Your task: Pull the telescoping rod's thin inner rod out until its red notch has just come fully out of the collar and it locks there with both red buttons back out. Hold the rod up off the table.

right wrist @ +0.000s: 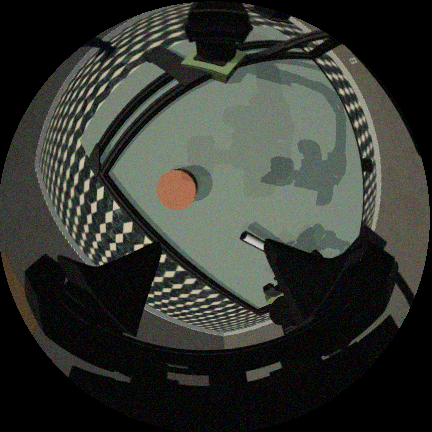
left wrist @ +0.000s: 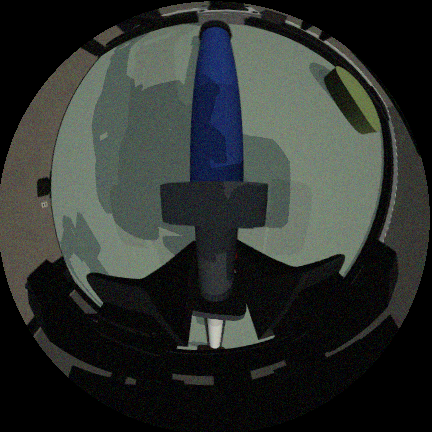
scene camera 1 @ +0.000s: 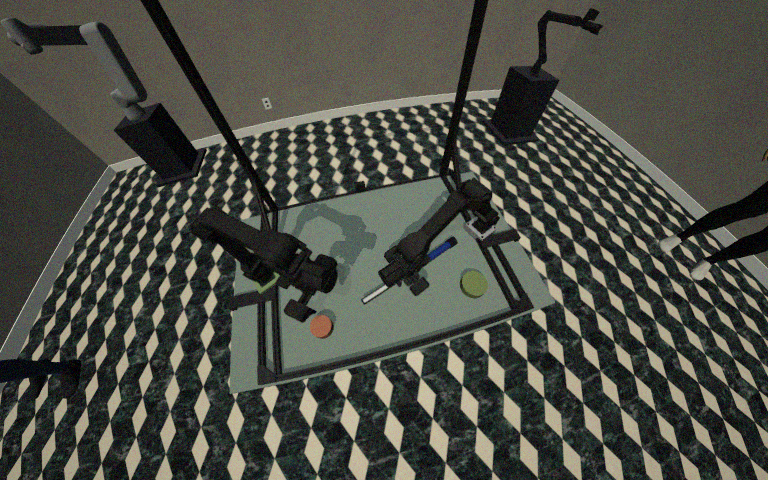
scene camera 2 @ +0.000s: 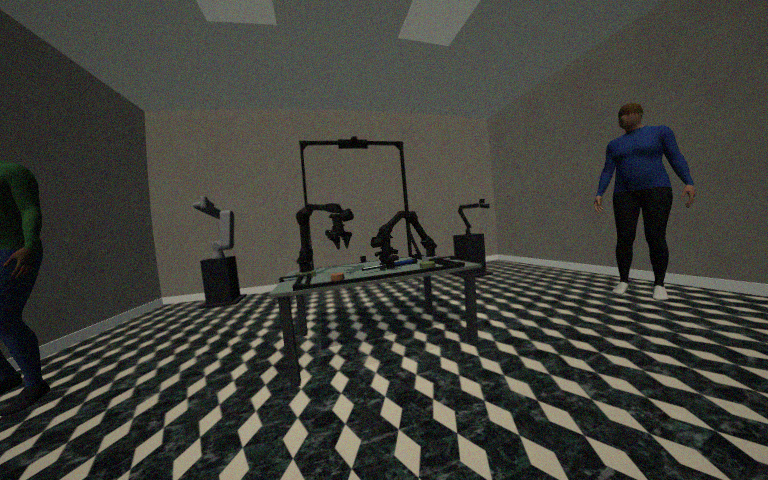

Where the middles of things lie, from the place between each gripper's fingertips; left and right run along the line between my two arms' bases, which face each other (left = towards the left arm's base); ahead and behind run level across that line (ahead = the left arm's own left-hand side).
My right hand is 4 cm short of the orange disc (right wrist: 176,188), 5 cm to the left of it and 15 cm above it. The rest, counted from my right hand: green disc (left wrist: 350,97): 4 cm ahead, 53 cm to the left, 16 cm below; then telescoping rod (left wrist: 216,201): 9 cm behind, 32 cm to the left, 15 cm below.
I see my left gripper 40 mm to the right of the telescoping rod, 20 mm below it and 20 mm past it. The rest, counted from my left hand: green disc 250 mm to the left, 110 mm ahead, 10 mm above; orange disc 330 mm to the right, 120 mm ahead, 10 mm above.
